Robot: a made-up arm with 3 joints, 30 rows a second.
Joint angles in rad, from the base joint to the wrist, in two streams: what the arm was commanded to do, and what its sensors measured. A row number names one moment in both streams.
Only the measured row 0 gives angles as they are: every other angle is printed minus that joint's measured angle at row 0.
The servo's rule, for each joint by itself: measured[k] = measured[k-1] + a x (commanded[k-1-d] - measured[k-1]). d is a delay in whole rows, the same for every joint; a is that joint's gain. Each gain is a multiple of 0.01, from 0.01 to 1. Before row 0 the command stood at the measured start. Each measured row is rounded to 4 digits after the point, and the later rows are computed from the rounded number. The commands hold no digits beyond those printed.
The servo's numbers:
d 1
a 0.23 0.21 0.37
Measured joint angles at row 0:
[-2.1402, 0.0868, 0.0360]
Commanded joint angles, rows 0 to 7:
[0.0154, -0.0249, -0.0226]
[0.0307, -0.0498, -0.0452]
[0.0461, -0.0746, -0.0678]
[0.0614, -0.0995, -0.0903]
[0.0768, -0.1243, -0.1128]
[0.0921, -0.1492, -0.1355]
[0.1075, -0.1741, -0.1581]
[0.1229, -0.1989, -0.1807]
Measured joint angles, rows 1 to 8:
[0.0000, 0.0000, 0.0000]
[0.0035, -0.0052, -0.0084]
[0.0098, -0.0146, -0.0220]
[0.0181, -0.0272, -0.0389]
[0.0281, -0.0424, -0.0579]
[0.0393, -0.0596, -0.0782]
[0.0514, -0.0784, -0.0994]
[0.0643, -0.0985, -0.1211]

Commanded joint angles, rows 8 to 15:
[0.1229, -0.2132, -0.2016]
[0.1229, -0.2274, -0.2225]
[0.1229, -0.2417, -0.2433]
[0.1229, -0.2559, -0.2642]
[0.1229, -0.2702, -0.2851]
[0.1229, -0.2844, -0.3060]
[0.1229, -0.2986, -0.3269]
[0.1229, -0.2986, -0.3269]
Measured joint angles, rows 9 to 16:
[0.0778, -0.1196, -0.1432]
[0.0882, -0.1393, -0.1648]
[0.0962, -0.1578, -0.1861]
[0.1023, -0.1754, -0.2073]
[0.1070, -0.1923, -0.2284]
[0.1107, -0.2087, -0.2494]
[0.1135, -0.2246, -0.2703]
[0.1157, -0.2401, -0.2912]

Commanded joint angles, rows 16 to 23:
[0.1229, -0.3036, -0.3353]
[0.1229, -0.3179, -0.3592]
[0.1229, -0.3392, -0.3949]
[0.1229, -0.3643, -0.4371]
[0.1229, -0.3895, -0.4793]
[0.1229, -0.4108, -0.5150]
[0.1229, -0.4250, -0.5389]
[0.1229, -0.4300, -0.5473]
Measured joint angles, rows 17 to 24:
[0.1174, -0.2524, -0.3044]
[0.1187, -0.2632, -0.3158]
[0.1197, -0.2747, -0.3319]
[0.1204, -0.2882, -0.3552]
[0.1210, -0.3042, -0.3855]
[0.1214, -0.3221, -0.4202]
[0.1217, -0.3407, -0.4553]
[0.1220, -0.3584, -0.4862]

